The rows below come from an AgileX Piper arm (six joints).
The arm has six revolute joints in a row. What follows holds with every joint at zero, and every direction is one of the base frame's.
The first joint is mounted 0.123 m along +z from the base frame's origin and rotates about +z.
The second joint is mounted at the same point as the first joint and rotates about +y.
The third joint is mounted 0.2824 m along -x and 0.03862 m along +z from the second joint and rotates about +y.
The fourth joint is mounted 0.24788 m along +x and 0.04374 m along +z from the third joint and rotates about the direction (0.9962, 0, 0.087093).
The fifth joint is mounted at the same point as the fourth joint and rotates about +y.
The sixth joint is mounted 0.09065 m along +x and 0.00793 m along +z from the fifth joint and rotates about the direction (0.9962, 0, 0.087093).
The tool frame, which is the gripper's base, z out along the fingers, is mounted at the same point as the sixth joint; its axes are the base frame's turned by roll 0, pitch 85 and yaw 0 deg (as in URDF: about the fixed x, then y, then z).
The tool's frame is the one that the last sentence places.
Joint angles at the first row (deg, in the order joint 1, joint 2, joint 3, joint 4, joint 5, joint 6):
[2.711 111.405 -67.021 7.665 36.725 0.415]
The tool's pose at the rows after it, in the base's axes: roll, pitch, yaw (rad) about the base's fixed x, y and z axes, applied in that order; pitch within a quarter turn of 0, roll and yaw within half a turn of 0; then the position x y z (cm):
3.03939, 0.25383, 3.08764, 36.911, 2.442, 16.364
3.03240, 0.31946, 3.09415, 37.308, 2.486, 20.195
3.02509, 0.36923, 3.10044, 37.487, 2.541, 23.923
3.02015, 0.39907, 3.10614, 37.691, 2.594, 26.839
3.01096, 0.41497, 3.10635, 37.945, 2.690, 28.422
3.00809, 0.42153, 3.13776, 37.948, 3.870, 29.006
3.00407, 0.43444, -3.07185, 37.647, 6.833, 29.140
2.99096, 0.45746, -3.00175, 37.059, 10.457, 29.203
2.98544, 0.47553, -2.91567, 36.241, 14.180, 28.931
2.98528, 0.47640, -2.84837, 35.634, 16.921, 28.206
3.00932, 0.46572, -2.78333, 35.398, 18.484, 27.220
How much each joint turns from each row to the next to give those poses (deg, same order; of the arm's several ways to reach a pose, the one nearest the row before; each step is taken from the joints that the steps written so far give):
[-0.001 -2.397 -1.899 -0.861 3.340 -0.001]
[0.001 -3.571 -3.818 -0.242 3.634 0.002]
[-0.001 -2.796 -4.557 -0.083 4.507 -0.002]
[0.001 -1.295 -4.747 -0.053 4.338 0.053]
[0.018 -0.157 -3.267 0.352 2.493 0.001]
[1.733 -0.002 -1.271 0.125 0.898 -0.056]
[4.451 0.001 -0.186 0.139 -0.579 0.053]
[5.482 0.070 0.000 0.120 -1.566 1.043]
[5.656 0.584 0.000 0.001 -1.701 0.421]
[4.072 1.227 -0.043 0.000 -1.251 0.068]
[2.338 1.477 0.000 -0.796 -0.662 -0.766]

